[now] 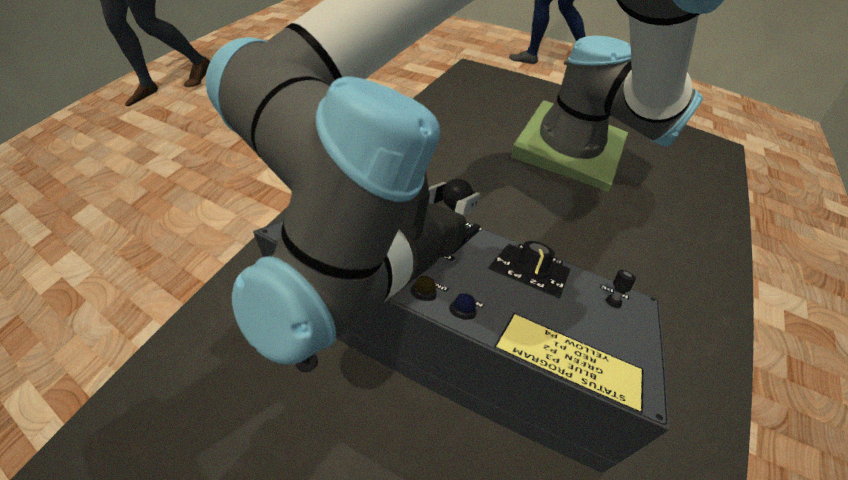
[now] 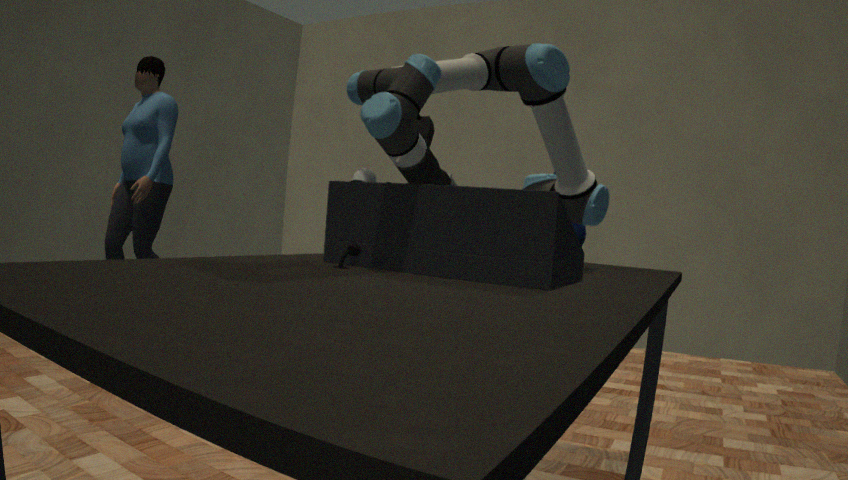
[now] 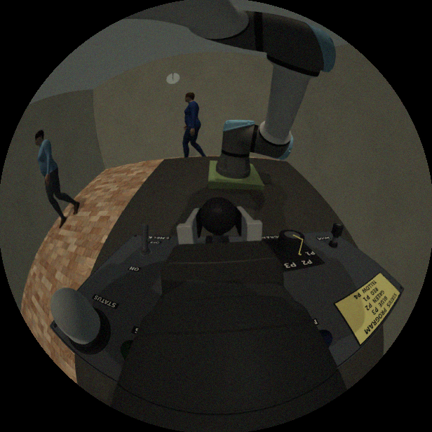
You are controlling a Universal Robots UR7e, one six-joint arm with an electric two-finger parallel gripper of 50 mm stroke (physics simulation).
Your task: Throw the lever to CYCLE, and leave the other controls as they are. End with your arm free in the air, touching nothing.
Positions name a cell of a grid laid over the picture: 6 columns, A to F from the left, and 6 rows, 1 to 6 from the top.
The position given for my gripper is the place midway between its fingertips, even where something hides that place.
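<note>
There's a lever (image 3: D3) that I can see here, and I can see my gripper (image 2: D3) as well.
</note>
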